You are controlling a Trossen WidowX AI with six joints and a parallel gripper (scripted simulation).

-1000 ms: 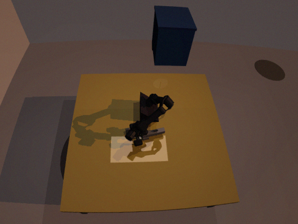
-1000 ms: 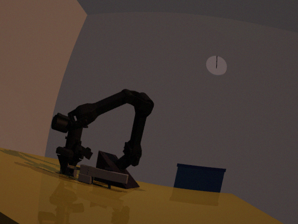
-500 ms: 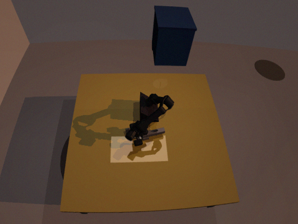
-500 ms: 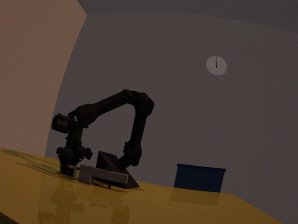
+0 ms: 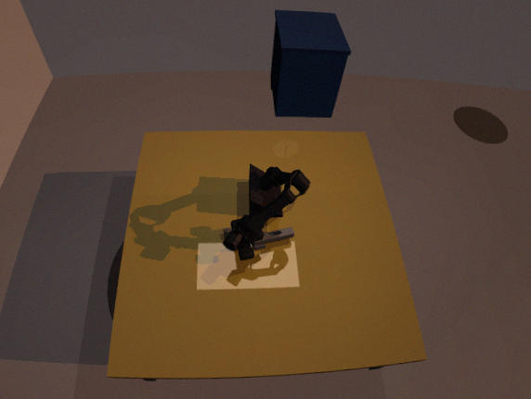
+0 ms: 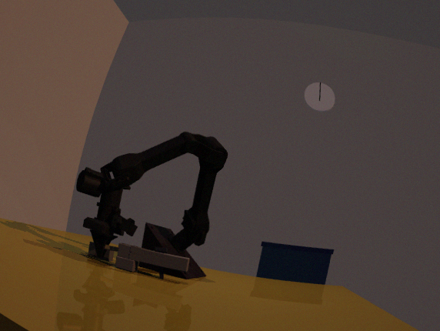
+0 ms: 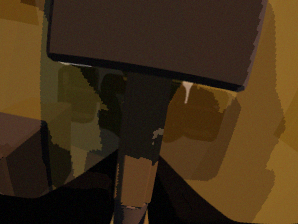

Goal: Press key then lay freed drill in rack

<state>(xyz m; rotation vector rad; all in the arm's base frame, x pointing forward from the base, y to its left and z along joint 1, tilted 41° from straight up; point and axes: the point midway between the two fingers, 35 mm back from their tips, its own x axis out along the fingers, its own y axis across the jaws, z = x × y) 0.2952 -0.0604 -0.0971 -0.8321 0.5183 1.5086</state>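
My gripper tip is now 4 cm to the right of the drill stub, 4 cm below it and 1 cm past it. From my gripper tip the other things lie so: grey housing (13 cm to the left, 3 cm behind, 3 cm above); dark key (16 cm to the left, 4 cm above, 3 cm behind); dark block (7 cm behind, 4 cm to the right, 1 cm above).
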